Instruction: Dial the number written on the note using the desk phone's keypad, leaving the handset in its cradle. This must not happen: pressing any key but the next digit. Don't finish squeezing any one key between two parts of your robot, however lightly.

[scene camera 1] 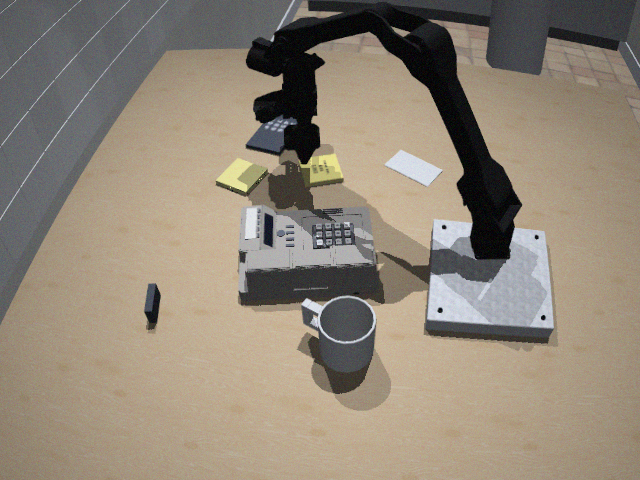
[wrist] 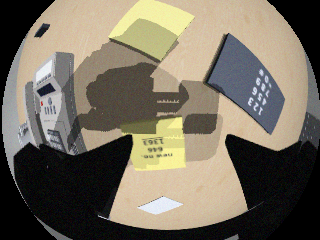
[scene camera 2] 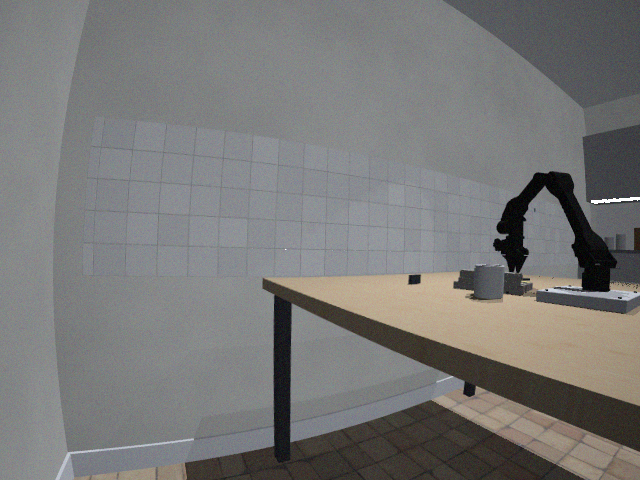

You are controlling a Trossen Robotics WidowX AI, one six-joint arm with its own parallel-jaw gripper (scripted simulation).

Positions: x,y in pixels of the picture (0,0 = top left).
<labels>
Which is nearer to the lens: the handset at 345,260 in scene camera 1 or the white card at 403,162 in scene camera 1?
The handset.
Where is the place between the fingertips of my gripper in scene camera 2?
514,273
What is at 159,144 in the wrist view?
A yellow note.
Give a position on a yellow note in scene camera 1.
325,169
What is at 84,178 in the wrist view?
My gripper.
</labels>
